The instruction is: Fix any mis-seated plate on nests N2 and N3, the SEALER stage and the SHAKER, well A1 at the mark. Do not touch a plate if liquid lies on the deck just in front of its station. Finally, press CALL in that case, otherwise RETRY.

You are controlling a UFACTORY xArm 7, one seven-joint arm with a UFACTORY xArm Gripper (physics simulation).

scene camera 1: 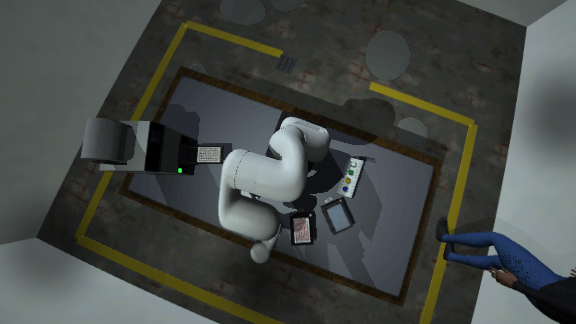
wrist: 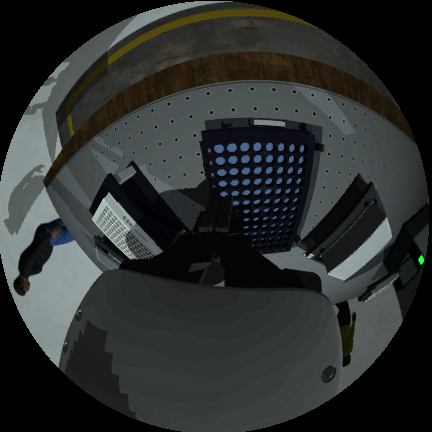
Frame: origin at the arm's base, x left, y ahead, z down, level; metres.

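Seen in the pictures: gripper, fingertip midpoint: (wrist: 223,210).
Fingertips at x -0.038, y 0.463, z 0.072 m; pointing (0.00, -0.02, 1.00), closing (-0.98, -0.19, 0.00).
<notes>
Offsets run from my fingertips to a thing's top centre. "spot": to the spot under its first point.
My gripper (wrist: 223,210) is shut and empty, its tips over the near left part of a dark plate with blue wells {dx -0.031, dy -0.007, dz +0.002 m} (wrist: 270,175) in the wrist view; whether they touch it I cannot tell. That plate lies in a dark nest {spot: dx -0.092, dy +0.015, dz +0.025 m} (wrist: 317,165). A white plate {dx +0.171, dy -0.023, dz +0.008 m} (wrist: 117,227) sits on a dark station at left, looking tilted. A pale plate {dx -0.200, dy -0.121, dz +0.001 m} (wrist: 362,249) lies on a station at right. In the scene view, the arm hides the gripper; a red-welled plate (scene camera 1: 302,230), a pale blue plate {dx +0.357, dy -0.127, dz +0.014 m} (scene camera 1: 338,215) and a plate on the machine's tray {dx -0.406, dy -0.326, dz -0.035 m} (scene camera 1: 209,154) show. Station labels and any liquid are unreadable.
A white button panel {dx +0.405, dy -0.358, dz -0.004 m} (scene camera 1: 351,177) has white, green, yellow and blue buttons. A large machine {spot: dx -0.543, dy -0.297, dz -0.161 m} (scene camera 1: 167,150) with a green light {spot: dx -0.523, dy -0.212, dz -0.055 m} (scene camera 1: 180,170) (wrist: 421,260) stands at the left end of the table. A person (scene camera 1: 525,265) (wrist: 37,250) stands beyond the table's right end.
</notes>
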